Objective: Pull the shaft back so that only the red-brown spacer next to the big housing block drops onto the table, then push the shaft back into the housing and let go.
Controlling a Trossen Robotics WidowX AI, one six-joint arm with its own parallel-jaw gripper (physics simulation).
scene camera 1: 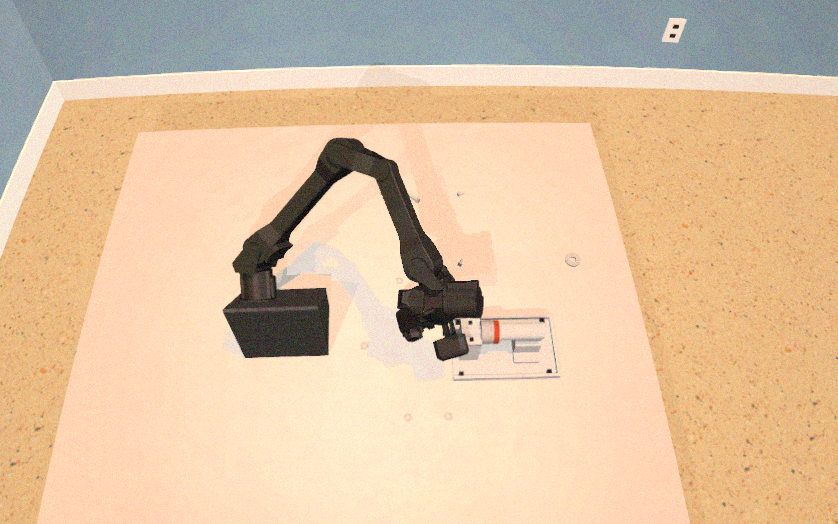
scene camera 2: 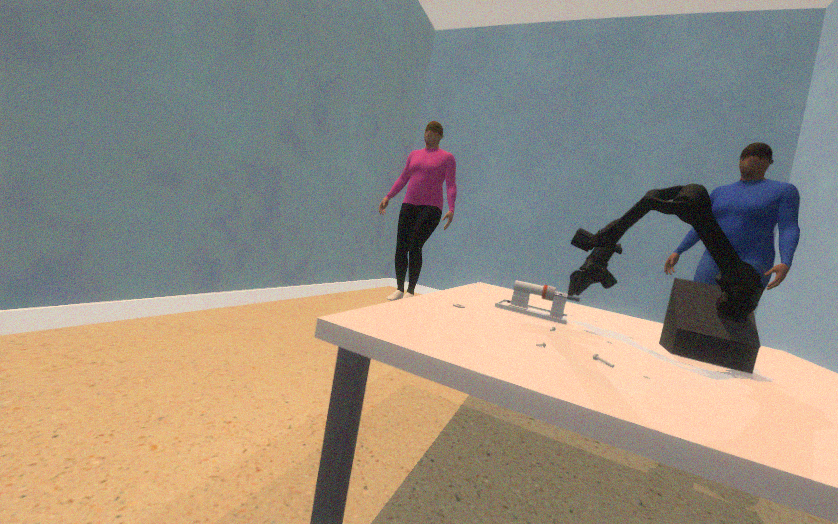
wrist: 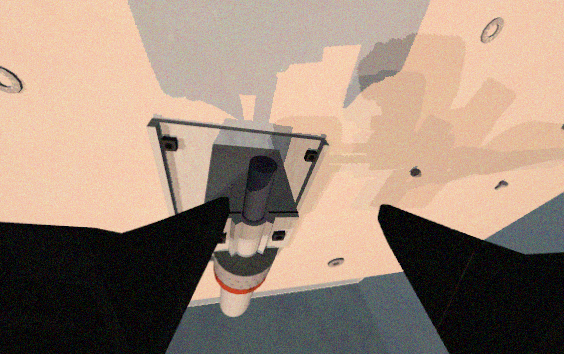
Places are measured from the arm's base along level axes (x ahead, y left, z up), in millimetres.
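Where they show: gripper, between the fingertips: (scene camera 1: 453, 319) (scene camera 2: 572, 296) (wrist: 303, 207); arm's base, origin of its link: (scene camera 1: 258, 299) (scene camera 2: 730, 310).
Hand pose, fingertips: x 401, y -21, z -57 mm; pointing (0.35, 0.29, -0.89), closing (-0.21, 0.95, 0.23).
Each offset is from my fingertips to the top centre of the thing. "pt": to the spot under its first point.
A red-orange ring, the likely spacer @(86 mm ahead, 27 mm right, 16 mm up) (scene camera 1: 496, 331) (scene camera 2: 546, 292) (wrist: 240, 290), sits upright in the assembly between a long white cylinder (scene camera 1: 522, 329) (scene camera 2: 529, 287) (wrist: 234, 304) and a light grey round section. The dark shaft @(pt 8 mm back, 29 mm right, 2 mm down) (wrist: 256, 195) sticks out over the grey end block (wrist: 215, 185) in the wrist view; my arm hides its end in scene camera 1. My gripper (scene camera 2: 574, 290) (wrist: 303, 207) is open and empty at the shaft end of the assembly. In the wrist view the shaft shows between the fingertips, nearer the left one, and neither finger visibly grips it.
The assembly's base plate (scene camera 1: 506, 375) (scene camera 2: 501, 305) (wrist: 192, 165) has dark bolts at its corners. A loose washer @(307 mm ahead, 203 mm left, 84 mm down) (scene camera 1: 572, 259) (scene camera 2: 458, 305) and small bolts (scene camera 1: 459, 263) (scene camera 2: 600, 358) lie on the table. The black robot base (scene camera 1: 281, 324) stands left in scene camera 1. Two people stand beyond the table.
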